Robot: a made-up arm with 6 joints. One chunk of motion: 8 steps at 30 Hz.
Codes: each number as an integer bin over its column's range. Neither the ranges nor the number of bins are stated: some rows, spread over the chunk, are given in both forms.
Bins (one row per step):
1: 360 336 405 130 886 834
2: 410 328 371 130 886 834
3: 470 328 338 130 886 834
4: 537 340 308 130 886 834
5: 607 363 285 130 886 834
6: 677 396 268 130 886 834
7: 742 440 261 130 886 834
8: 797 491 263 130 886 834
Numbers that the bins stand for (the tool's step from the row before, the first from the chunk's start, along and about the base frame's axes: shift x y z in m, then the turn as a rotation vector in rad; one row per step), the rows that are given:
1: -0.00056 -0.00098 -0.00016 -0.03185 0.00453 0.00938
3: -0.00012 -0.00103 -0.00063 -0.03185 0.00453 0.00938
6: 0.00071 -0.00062 -0.00112 -0.03185 0.00453 0.00938
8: 0.00119 -0.00005 -0.00116 -0.03185 0.00453 0.00938
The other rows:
2: -0.00036 -0.00103 -0.00040 -0.03185 0.00453 0.00938
4: 0.00015 -0.00096 -0.00084 -0.03185 0.00453 0.00938
5: 0.00043 -0.00082 -0.00100 -0.03185 0.00453 0.00938
7: 0.00097 -0.00036 -0.00117 -0.03185 0.00453 0.00938

